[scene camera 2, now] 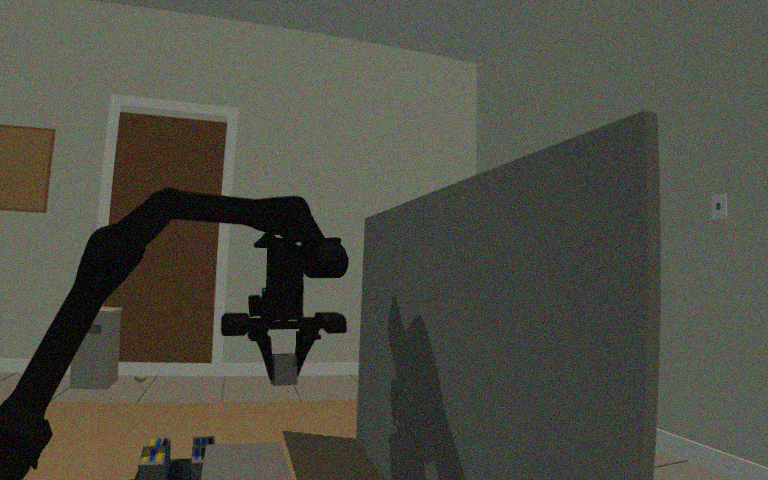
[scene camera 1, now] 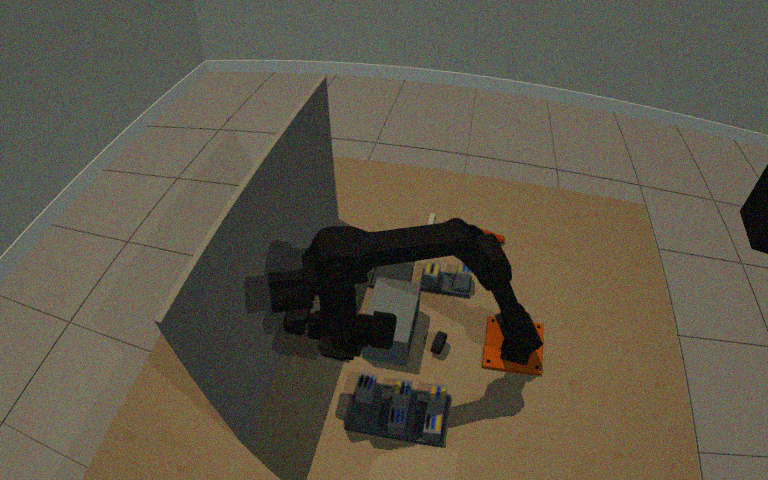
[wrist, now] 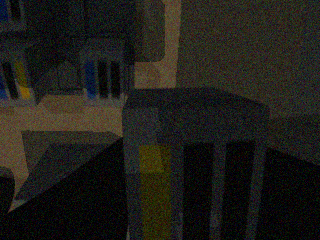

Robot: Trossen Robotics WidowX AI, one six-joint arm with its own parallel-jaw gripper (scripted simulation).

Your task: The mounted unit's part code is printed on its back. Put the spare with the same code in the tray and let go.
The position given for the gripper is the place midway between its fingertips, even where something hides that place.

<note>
The gripper (scene camera 2: 283, 379) holds a grey spare (wrist: 193, 156).
The gripper also shows in scene camera 1 (scene camera 1: 342, 349) and in the wrist view (wrist: 175, 146).
</note>
